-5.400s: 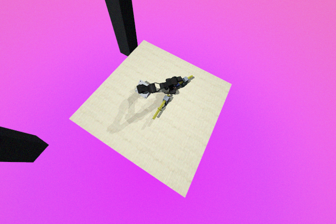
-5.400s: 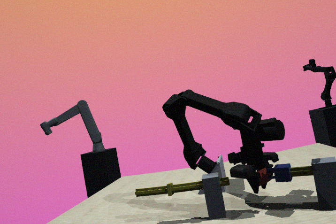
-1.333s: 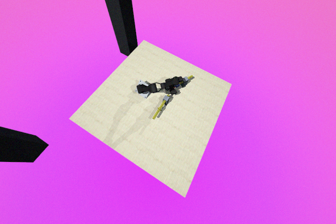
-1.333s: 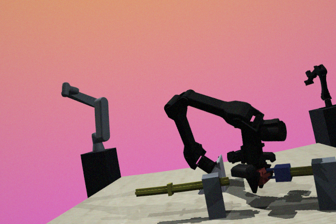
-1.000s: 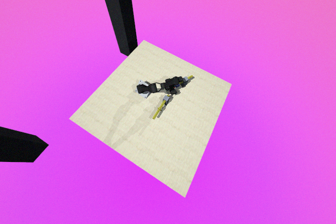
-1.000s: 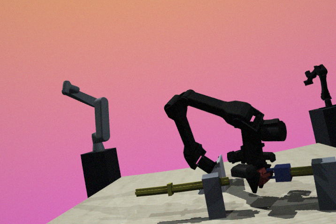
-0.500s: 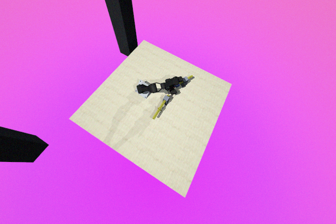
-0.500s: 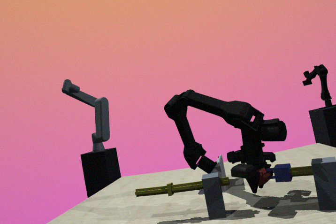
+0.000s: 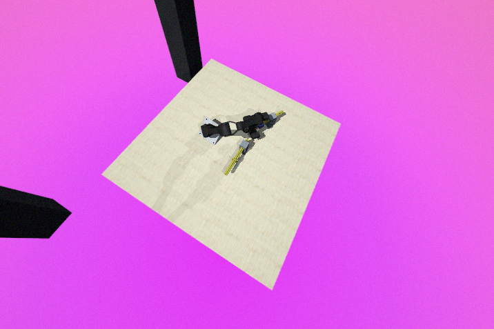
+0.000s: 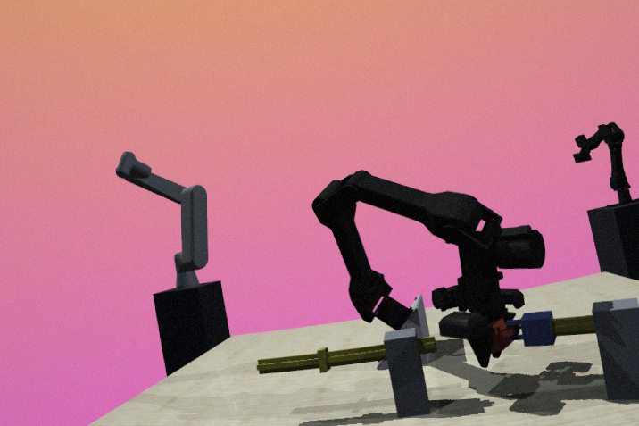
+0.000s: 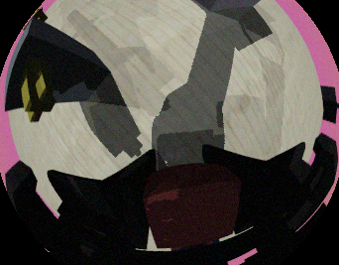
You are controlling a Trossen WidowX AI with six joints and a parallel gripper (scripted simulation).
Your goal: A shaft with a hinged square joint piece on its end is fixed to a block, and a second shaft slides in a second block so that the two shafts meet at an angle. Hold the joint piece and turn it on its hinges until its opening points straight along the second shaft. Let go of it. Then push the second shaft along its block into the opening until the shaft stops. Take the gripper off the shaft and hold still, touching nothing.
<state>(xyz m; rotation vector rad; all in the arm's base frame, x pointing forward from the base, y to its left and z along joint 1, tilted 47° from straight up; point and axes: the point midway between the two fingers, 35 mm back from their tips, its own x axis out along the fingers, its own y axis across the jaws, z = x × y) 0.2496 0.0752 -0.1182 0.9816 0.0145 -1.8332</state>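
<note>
Now: gripper tip 1 cm short of the red square joint piece, 2 cm to the right of it and 5 cm below it.
</note>
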